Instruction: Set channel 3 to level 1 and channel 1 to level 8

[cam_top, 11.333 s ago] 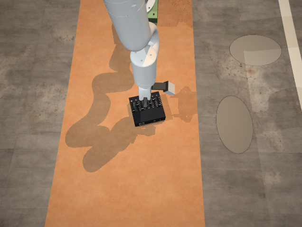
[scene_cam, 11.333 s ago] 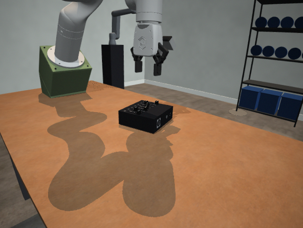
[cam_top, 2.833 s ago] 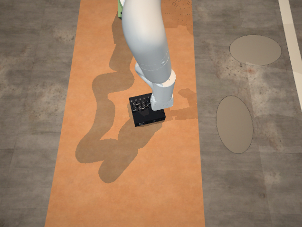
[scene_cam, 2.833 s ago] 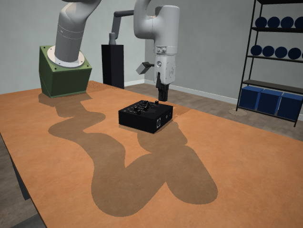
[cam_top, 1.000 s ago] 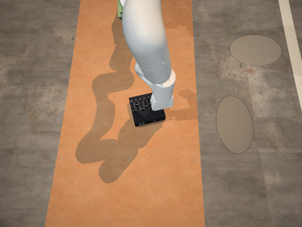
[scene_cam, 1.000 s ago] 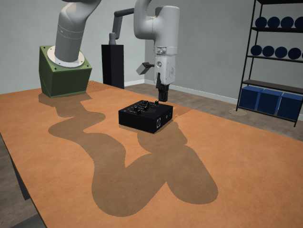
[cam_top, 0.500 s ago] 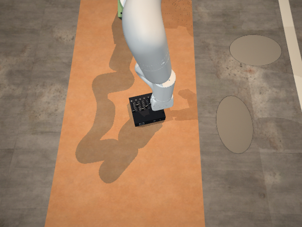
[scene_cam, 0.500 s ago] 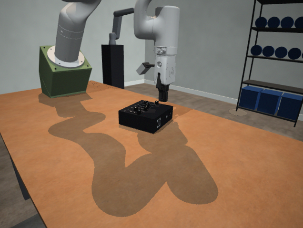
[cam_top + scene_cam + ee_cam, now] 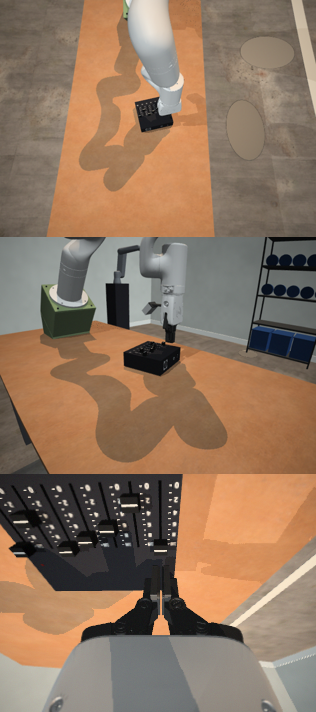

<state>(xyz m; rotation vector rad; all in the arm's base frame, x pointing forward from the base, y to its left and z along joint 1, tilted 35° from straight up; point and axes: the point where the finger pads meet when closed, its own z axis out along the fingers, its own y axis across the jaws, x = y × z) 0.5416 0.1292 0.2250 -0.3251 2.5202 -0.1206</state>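
The channel 1 cap lies 30 mm below my hand, 30 mm behind it and 10 mm to the right of it. Round my hand: channel 2 cap 60 mm behind, 40 mm to the right, 30 mm below; then channel 3 cap 50 mm to the right, 30 mm below, 30 mm behind.
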